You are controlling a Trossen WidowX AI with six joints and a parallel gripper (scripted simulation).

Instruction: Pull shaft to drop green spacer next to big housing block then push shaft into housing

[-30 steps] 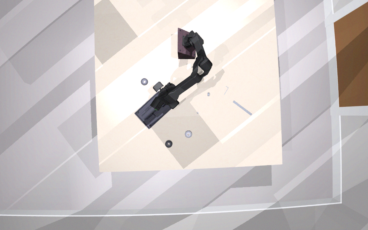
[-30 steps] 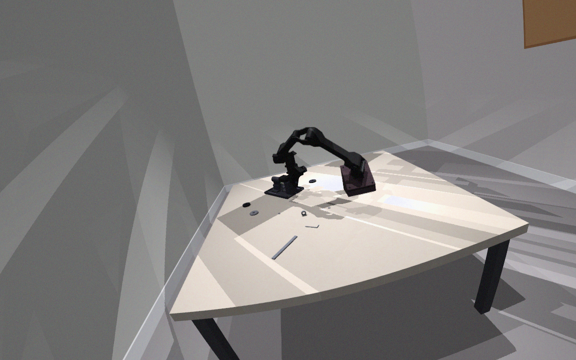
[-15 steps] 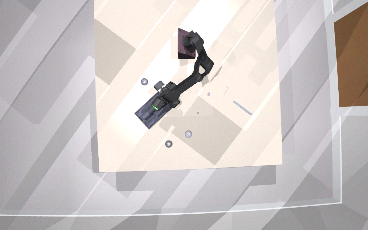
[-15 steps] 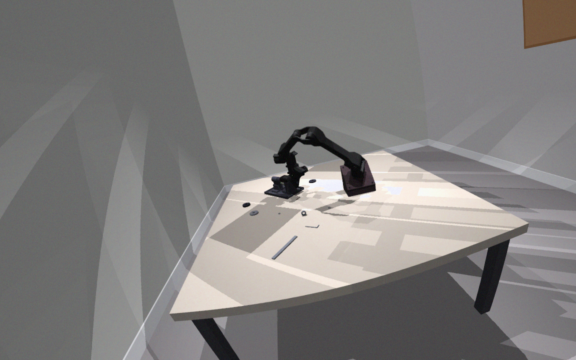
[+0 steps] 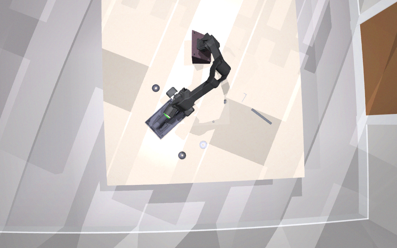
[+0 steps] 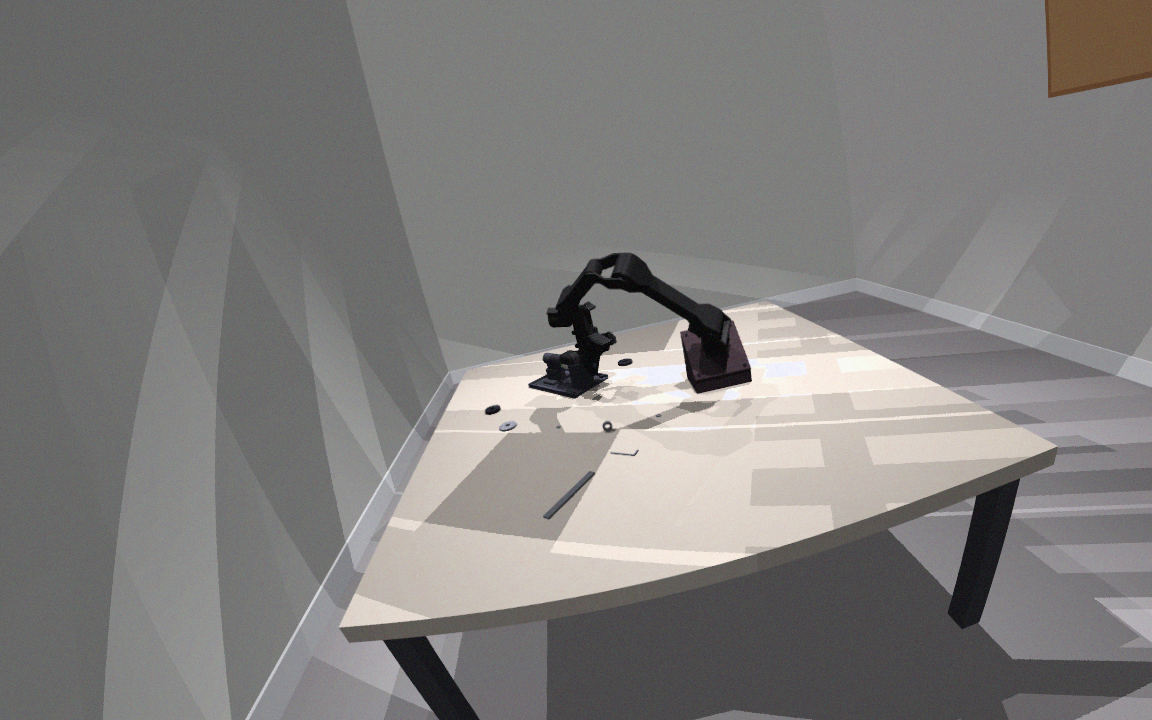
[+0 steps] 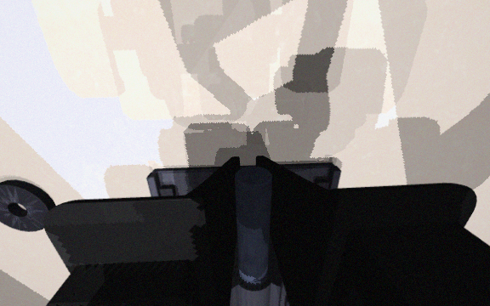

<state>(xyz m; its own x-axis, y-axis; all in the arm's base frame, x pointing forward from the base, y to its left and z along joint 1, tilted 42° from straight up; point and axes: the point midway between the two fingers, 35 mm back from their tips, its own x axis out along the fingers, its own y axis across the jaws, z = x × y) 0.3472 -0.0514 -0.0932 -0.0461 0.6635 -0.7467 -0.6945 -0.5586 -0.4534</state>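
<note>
My gripper tip is now 5 cm short of the grey shaft, 4 cm to the left of it and 3 cm below it. Also, from my gripper tip: green spacer (8 cm ahead, 8 cm to the right, 3 cm above); grey metal bar (5 cm ahead, 52 cm to the left, 4 cm below); white spacer (7 cm ahead, 6 cm to the right, 3 cm above).
</note>
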